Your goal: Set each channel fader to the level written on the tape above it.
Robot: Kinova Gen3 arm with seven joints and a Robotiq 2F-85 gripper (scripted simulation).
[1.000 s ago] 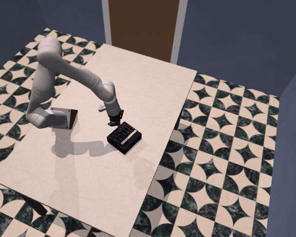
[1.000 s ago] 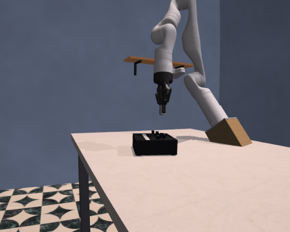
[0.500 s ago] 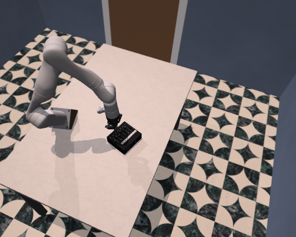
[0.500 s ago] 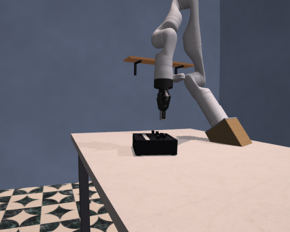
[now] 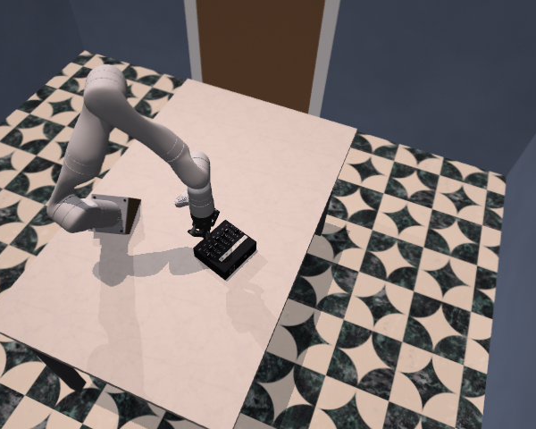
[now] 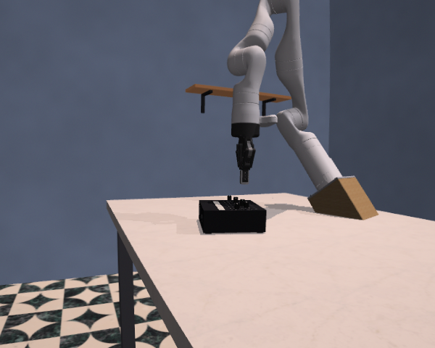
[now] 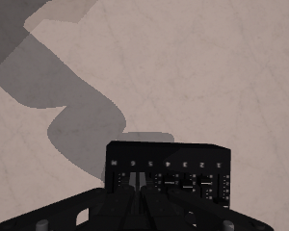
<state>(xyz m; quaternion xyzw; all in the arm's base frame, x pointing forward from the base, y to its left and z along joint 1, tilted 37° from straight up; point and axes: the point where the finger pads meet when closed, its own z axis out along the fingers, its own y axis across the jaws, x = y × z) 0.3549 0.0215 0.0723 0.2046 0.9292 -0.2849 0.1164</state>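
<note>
The channel 6 cap is 2 cm ahead of my hand, 1 cm to the right of it and 6 cm below it. Round my hand: channel 5 cap: 3 cm ahead, 6 cm below; then channel 4 cap: 3 cm ahead, 3 cm to the left, 6 cm below; then master fader cap: 2 cm ahead, 4 cm to the right, 6 cm below.
</note>
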